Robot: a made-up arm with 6 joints.
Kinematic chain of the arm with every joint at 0, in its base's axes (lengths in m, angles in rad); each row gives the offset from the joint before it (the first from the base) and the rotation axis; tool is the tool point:
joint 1: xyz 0 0 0.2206 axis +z
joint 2: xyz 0 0.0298 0 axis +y
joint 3: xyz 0 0 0.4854 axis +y
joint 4: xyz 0 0 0.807 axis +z
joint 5: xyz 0 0 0 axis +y
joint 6: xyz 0 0 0.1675 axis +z
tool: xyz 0 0 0
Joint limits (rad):
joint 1: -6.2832..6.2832
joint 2: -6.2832..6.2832
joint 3: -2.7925..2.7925
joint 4: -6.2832..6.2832
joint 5: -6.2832..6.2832
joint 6: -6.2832..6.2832
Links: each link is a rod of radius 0.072 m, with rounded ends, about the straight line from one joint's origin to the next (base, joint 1, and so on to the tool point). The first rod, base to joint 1, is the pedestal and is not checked.
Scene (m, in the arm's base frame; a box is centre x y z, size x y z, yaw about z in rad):
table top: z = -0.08
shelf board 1: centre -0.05 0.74 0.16 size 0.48 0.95 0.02 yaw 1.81
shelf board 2: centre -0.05 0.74 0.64 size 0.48 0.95 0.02 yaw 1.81
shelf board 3: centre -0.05 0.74 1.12 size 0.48 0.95 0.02 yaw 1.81
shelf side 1: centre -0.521 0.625 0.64 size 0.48 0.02 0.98 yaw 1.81
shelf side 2: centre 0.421 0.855 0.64 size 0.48 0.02 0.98 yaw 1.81
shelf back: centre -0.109 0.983 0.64 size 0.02 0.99 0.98 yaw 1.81
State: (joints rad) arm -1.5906 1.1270 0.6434 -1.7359 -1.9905 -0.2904
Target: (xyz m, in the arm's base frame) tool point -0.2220 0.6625 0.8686
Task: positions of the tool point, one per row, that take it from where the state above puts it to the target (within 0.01 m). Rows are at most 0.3 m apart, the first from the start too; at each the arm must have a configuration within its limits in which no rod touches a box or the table.
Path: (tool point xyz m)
1: 0.2585 -1.1366 0.5138
2: 0.3422 -1.0295 0.7540
3: 0.3907 -0.8547 0.9560
4: 0.3921 -0.6354 1.1027
5: 0.3439 -0.3996 1.1832
6: 0.2523 -0.1750 1.1937
7: 0.1317 0.0146 1.1377
8: 0.0015 0.1530 1.0245
9: -0.1171 0.2326 0.8686
10: -0.1679 0.3569 0.9001
11: -0.2057 0.5028 0.9012
12: -0.2220 0.6625 0.8686

